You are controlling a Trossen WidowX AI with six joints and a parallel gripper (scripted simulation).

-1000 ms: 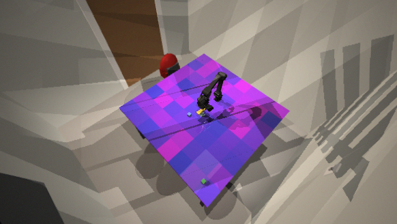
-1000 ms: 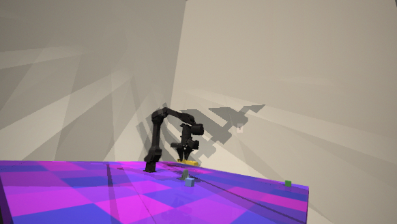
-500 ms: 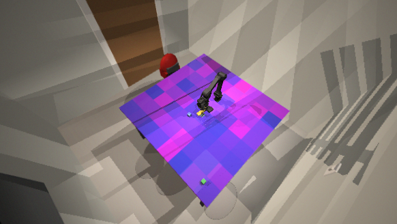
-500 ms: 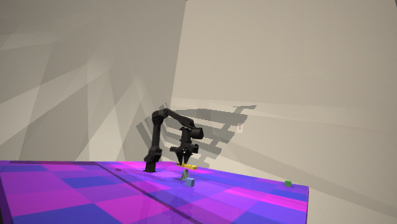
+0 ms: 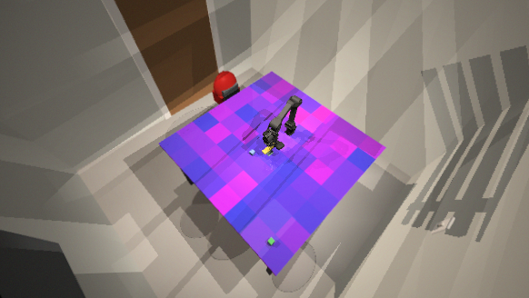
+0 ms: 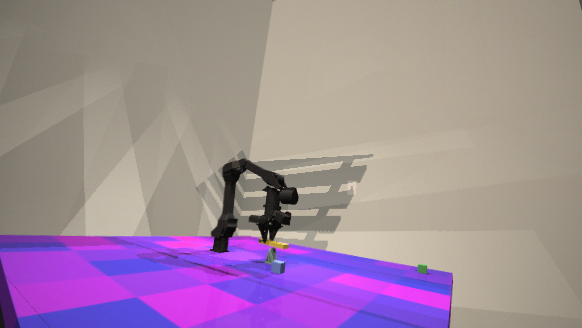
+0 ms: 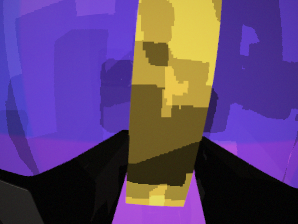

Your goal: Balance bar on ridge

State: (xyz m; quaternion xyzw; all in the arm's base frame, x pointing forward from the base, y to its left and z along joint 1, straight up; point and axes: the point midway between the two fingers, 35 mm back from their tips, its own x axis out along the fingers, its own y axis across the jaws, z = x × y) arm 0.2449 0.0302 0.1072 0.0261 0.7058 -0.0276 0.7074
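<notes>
Right now the yellow bar is 30 mm ahead of my gripper tip. Round my gripper tip: green cube: 500 mm ahead, 470 mm to the left, 60 mm below; light blue cube: 130 mm ahead, 90 mm to the right, 60 mm below.
</notes>
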